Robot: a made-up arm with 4 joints. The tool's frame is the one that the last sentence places.
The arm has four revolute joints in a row. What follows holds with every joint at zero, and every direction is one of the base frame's. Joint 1 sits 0.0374 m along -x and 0.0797 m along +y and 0.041 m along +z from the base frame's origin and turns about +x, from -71.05 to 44.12 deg. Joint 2 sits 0.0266 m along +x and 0.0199 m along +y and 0.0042 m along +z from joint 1 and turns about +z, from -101.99 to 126.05 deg. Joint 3 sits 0.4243 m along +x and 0.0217 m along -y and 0.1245 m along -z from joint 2 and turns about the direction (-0.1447, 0.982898, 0.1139), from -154.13 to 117.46 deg. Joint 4 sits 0.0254 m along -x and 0.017 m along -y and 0.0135 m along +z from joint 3 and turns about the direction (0.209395, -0.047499, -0.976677), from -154.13 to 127.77 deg. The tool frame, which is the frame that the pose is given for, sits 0.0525 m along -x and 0.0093 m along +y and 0.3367 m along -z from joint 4; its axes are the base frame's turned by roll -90, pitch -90 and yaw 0 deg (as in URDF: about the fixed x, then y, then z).
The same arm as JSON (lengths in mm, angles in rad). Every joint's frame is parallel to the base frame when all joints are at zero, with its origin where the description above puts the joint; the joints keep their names.
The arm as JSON. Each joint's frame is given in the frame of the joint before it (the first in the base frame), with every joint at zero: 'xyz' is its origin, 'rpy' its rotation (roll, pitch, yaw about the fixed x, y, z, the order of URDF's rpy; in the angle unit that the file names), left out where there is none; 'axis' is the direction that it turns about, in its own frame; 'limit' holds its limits. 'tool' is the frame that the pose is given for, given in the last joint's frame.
{"units": {"length": "mm", "angle": "rad"}, "joints": [
  {"name": "joint 1", "type": "revolute", "origin": {"xyz": [-37.4, 79.7, 41.0]}, "axis": "+x", "limit": {"lower": -1.2401, "upper": 0.77}},
  {"name": "joint 2", "type": "revolute", "origin": {"xyz": [26.6, 19.9, 4.2]}, "axis": "+z", "limit": {"lower": -1.7801, "upper": 2.2}},
  {"name": "joint 3", "type": "revolute", "origin": {"xyz": [424.3, -21.7, -124.5]}, "axis": [-0.1447, 0.982898, 0.1139], "limit": {"lower": -2.6901, "upper": 2.0501}},
  {"name": "joint 4", "type": "revolute", "origin": {"xyz": [-25.4, -17.0, 13.5]}, "axis": [0.209395, -0.047499, -0.976677], "limit": {"lower": -2.6901, "upper": 2.23}}
], "tool": {"origin": {"xyz": [-52.5, 9.3, -336.7], "rpy": [-1.5708, -1.5708, 0.0]}}}

